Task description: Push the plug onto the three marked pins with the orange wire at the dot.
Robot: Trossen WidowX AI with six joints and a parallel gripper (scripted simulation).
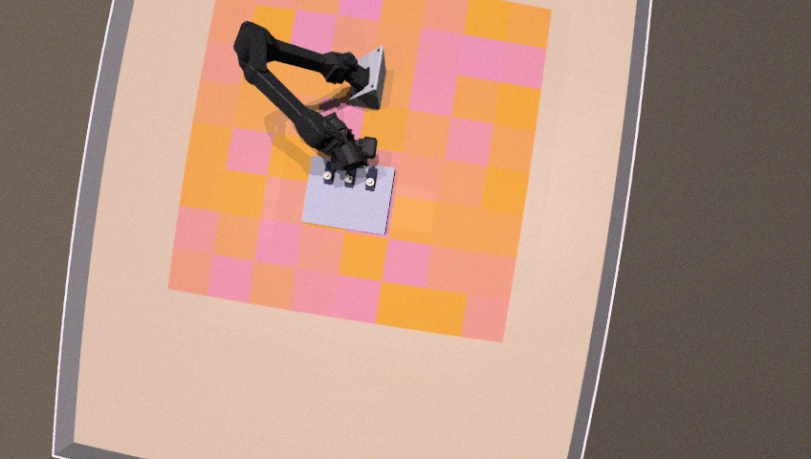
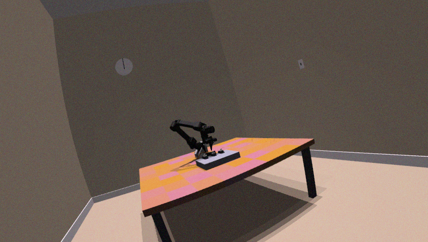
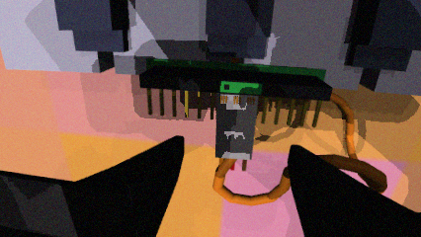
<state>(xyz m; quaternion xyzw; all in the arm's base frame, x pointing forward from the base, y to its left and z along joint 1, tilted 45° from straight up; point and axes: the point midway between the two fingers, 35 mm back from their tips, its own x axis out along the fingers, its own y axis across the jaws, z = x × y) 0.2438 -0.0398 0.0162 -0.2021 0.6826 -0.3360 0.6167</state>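
Now: gripper tip 3 cm short of the green band. The rest, counted from my gripper tip: grey printed holder: 19 cm ahead, 5 cm below, 2 cm to the right; black header strip: 3 cm ahead, 2 cm below; dot: 3 cm ahead.
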